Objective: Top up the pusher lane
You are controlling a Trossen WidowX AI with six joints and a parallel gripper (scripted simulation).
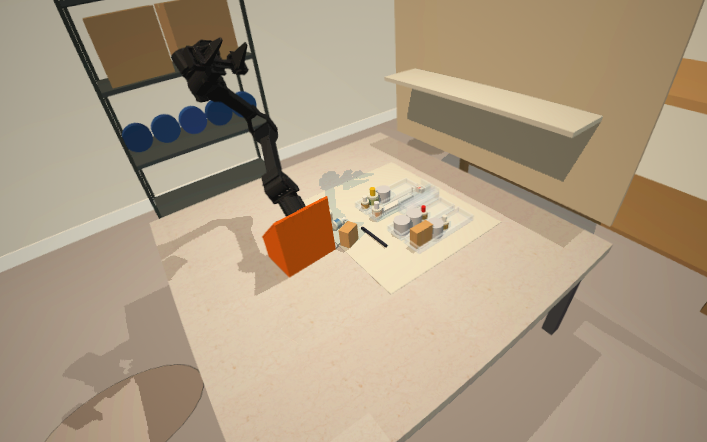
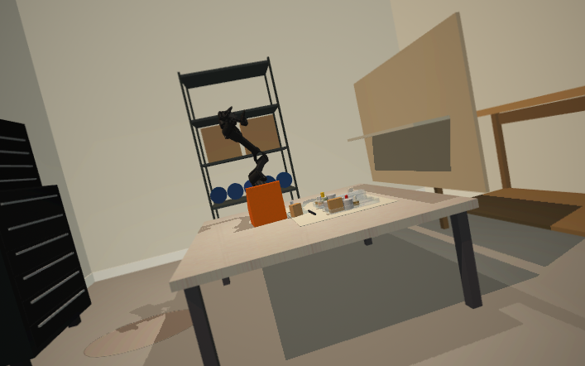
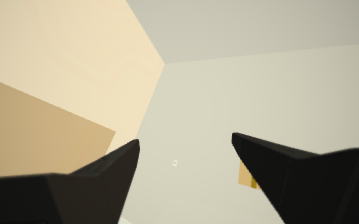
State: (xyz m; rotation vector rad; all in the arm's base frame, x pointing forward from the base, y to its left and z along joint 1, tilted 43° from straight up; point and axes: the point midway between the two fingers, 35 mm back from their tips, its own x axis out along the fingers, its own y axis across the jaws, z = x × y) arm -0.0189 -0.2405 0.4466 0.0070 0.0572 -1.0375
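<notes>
The black stick lies 260 mm ahead of my gripper tip, 200 mm to the right of it and 690 mm below it. Round my gripper tip: tan box: 180 mm ahead, 160 mm to the right, 660 mm below.
</notes>
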